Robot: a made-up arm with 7 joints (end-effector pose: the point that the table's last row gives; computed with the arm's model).
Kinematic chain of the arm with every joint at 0, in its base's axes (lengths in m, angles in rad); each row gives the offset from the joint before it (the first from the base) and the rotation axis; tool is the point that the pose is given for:
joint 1: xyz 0 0 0.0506 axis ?
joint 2: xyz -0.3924 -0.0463 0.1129 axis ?
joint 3: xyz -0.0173 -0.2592 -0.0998 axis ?
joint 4: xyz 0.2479 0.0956 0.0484 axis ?
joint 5: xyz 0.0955 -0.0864 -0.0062 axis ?
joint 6: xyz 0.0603 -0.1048 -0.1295 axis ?
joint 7: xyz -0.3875 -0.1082 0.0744 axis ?
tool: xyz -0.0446 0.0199 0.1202
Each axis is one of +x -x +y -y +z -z.
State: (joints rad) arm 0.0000 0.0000 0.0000 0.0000 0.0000 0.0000 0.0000
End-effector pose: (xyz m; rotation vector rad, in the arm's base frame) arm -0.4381 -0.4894 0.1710 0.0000 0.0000 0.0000
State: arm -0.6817 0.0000 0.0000 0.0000 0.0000 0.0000 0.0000
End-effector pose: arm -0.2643 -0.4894 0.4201 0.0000 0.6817 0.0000
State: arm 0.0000 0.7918 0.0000 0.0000 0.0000 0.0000 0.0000
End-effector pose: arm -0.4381 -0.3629 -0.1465 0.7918 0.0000 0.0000
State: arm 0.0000 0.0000 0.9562 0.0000 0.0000 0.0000 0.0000
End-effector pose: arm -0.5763 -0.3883 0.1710 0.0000 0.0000 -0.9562
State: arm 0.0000 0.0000 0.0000 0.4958 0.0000 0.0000 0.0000
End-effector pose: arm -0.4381 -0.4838 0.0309 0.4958 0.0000 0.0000
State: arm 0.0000 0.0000 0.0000 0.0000 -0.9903 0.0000 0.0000
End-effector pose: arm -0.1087 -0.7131 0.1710 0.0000 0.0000 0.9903
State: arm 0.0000 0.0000 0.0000 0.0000 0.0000 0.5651 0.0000
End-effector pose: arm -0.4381 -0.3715 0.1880 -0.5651 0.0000 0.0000
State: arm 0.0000 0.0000 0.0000 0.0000 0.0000 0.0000 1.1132
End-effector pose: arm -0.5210 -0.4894 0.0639 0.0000 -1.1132 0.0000
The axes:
joint 1: -y
joint 2: +x
joint 3: -z
joint 4: +x
joint 5: -z
joint 6: -x
joint 7: -y

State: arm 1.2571 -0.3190 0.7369 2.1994 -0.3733 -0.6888 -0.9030
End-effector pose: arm 0.2161 -0.2635 -0.0059 0.7011 -1.3767 2.2232
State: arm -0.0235 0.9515 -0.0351 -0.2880 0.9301 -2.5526 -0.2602
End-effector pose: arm -0.3936 0.1970 -0.2061 2.8755 -1.1058 -0.4430
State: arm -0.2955 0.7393 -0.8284 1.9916 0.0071 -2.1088 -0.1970
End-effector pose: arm -0.7528 0.1572 0.2927 -1.3100 -0.4822 0.1673
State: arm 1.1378 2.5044 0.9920 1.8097 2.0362 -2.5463 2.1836
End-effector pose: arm 0.4102 0.2719 -0.1125 -1.9501 0.9714 -0.6875
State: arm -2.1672 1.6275 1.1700 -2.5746 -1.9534 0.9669 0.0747
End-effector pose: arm -0.4669 -0.1638 0.0879 -2.7793 -0.9123 -1.0803
